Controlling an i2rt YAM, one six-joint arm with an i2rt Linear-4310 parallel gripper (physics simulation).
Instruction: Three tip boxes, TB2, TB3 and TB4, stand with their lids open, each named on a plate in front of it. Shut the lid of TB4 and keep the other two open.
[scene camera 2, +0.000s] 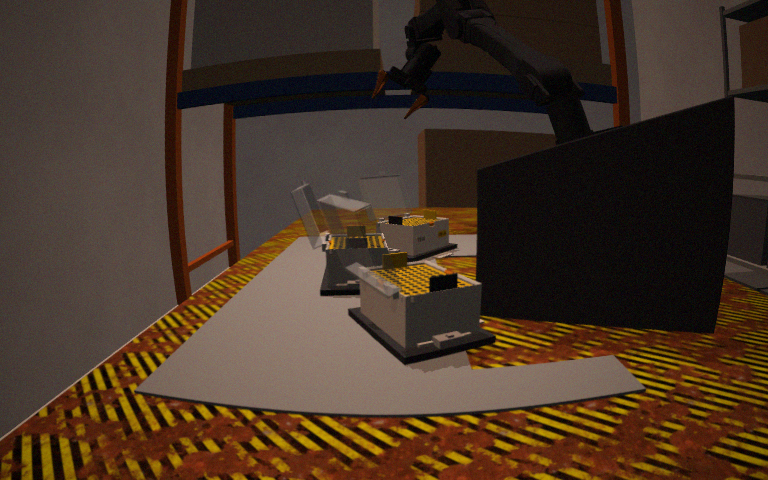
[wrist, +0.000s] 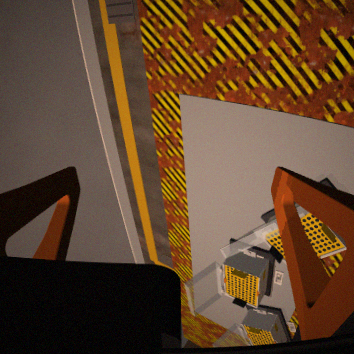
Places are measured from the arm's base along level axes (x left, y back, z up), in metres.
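Pixels of known places: gripper, fingertip midpoint: (scene camera 2: 388, 108) (wrist: 175, 177).
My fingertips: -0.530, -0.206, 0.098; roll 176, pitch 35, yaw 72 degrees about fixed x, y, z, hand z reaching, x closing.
Ahead of a thing's pixels: the offset from my fingertips to its top centre, as dx, dy, dz. "*": to the spot under its first point. Level surfaces: height alone.
Three grey tip boxes with clear lids raised stand on the mat: a near one (scene camera 2: 385, 311) (wrist: 317, 237), a middle one (scene camera 2: 345, 268) (wrist: 242, 284) and a far one (scene camera 2: 399, 238) (wrist: 267, 320). Their yellow tip racks show. Lettering is too small to read, so I cannot tell which box is TB4. The near box's lid @(* +0.707, -0.179, -0.164) (scene camera 2: 344, 203) and the middle box's lid @(* +0.506, -0.216, -0.198) (scene camera 2: 304, 215) lean back; the far box's lid @(* +0.217, -0.061, -0.190) (scene camera 2: 380, 189) also stands up. My gripper (scene camera 2: 390, 106) (wrist: 175, 177) is open and empty, high above and apart from the boxes. Its right finger partly hides the near box in the wrist view.
A pale grey mat @(dz -0.307) (scene camera 2: 254, 339) (wrist: 225, 150) lies on the yellow-striped, rust-coloured surface @(dz -0.310) (scene camera 2: 317, 447) (wrist: 240, 50). A large dark panel (scene camera 2: 600, 226) stands right of the boxes in the scene view. An orange-and-blue rack (scene camera 2: 176, 169) and a cardboard box (scene camera 2: 481, 169) stand behind.
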